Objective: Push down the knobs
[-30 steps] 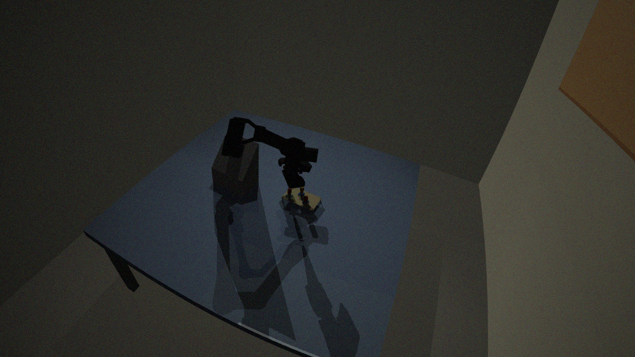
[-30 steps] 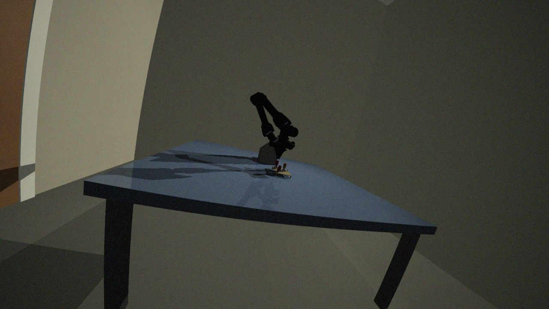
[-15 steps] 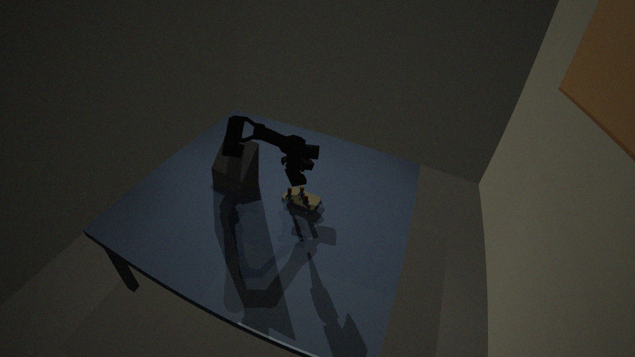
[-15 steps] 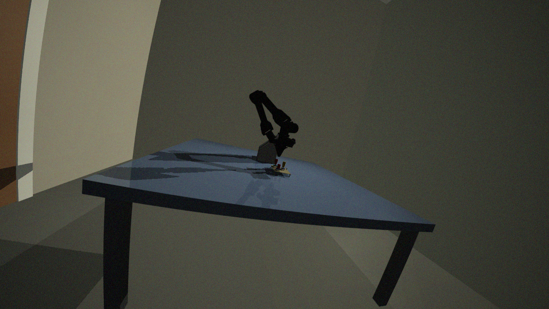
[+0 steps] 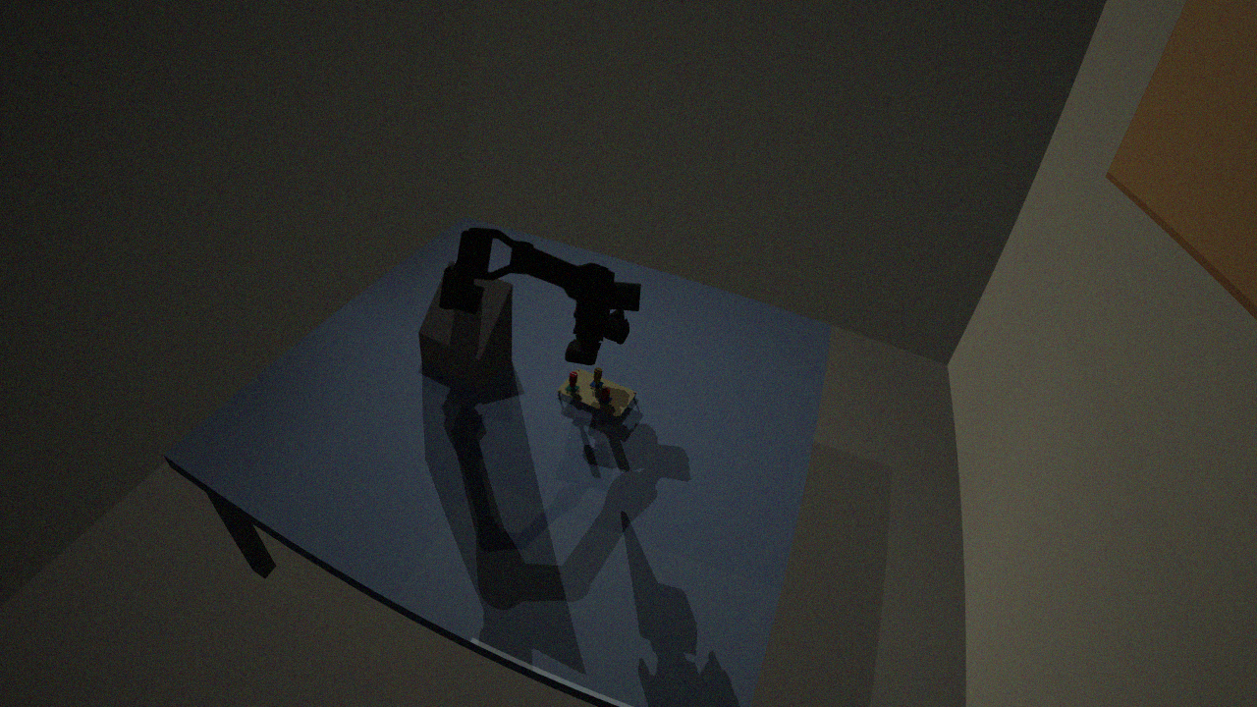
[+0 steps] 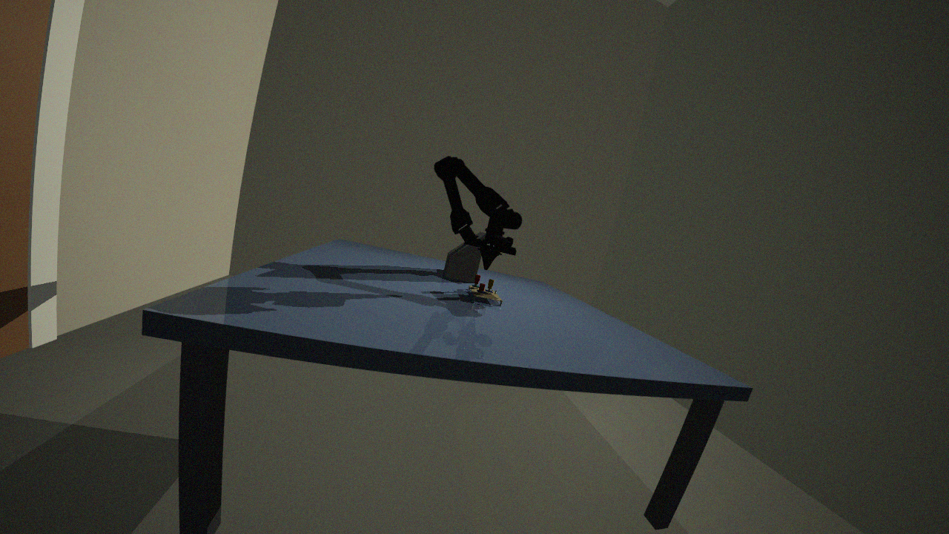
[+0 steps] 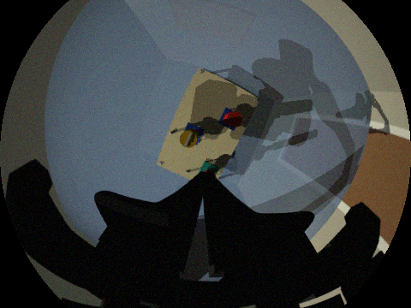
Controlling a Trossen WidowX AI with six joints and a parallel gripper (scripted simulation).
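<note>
The yellow knob lies 20 mm ahead of my gripper tip, 30 mm to the left of it and 40 mm below it. Also, from my gripper tip: red knob (20 mm behind, 20 mm to the right, 40 mm below).
</note>
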